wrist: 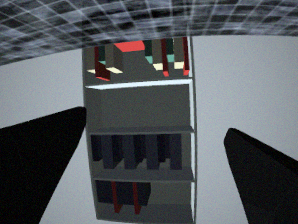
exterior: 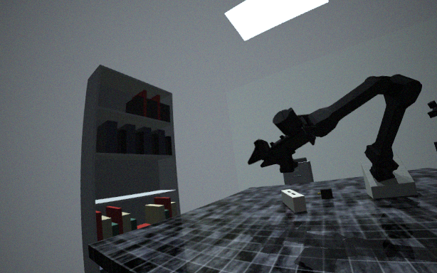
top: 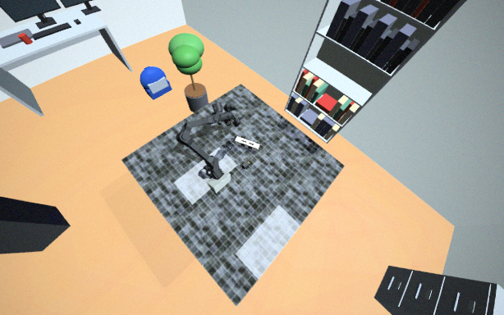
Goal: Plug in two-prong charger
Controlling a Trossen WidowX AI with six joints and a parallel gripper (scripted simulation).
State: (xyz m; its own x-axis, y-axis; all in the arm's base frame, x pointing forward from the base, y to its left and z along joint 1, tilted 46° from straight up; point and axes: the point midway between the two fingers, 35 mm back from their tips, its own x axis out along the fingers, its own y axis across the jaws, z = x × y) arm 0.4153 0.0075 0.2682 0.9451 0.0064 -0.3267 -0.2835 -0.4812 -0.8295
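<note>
My gripper tip is now 240 mm past the two-prong charger, 270 mm to the left of it and 180 mm above it.
</note>
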